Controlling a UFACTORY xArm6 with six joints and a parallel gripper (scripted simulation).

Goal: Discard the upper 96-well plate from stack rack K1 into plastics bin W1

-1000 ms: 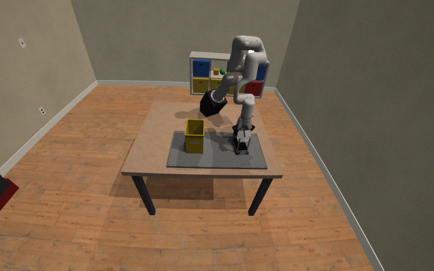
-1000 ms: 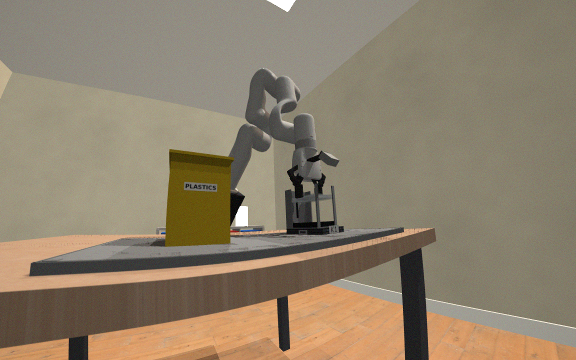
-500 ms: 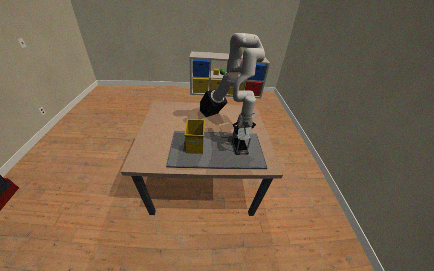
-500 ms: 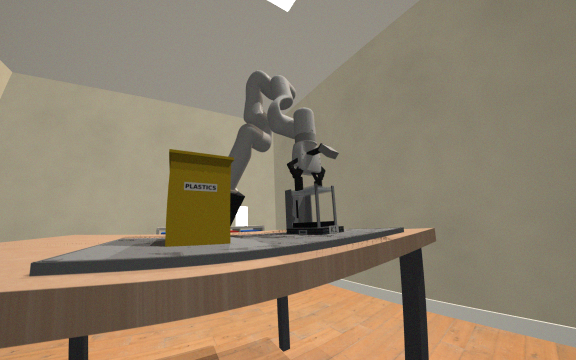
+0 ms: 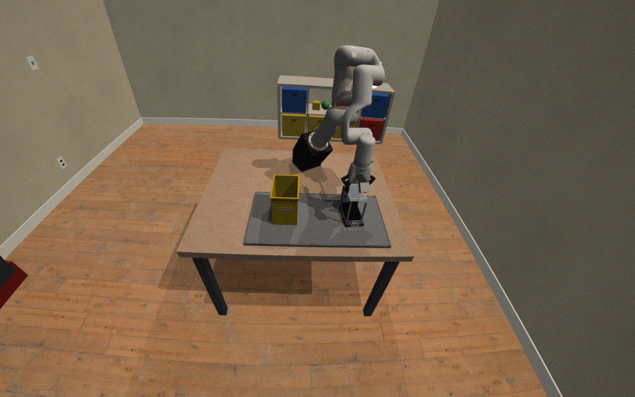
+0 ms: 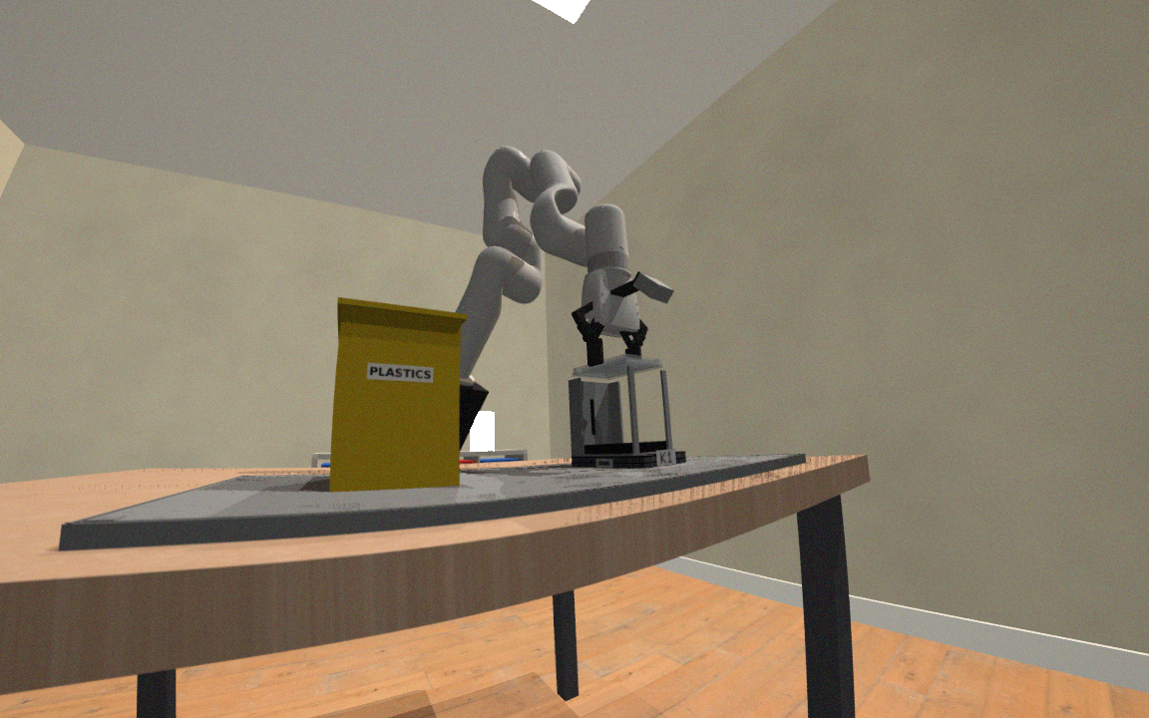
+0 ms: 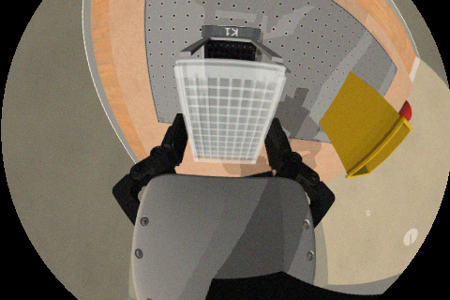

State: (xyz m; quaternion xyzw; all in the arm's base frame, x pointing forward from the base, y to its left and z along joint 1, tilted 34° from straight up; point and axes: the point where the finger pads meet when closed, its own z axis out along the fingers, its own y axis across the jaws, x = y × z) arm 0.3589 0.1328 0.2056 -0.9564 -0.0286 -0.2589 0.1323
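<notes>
The yellow plastics bin W1 is 1 cm ahead of my hand, 34 cm to the right of it and 8 cm below it. Round my hand: 96-well plate: 1 cm below.
</notes>
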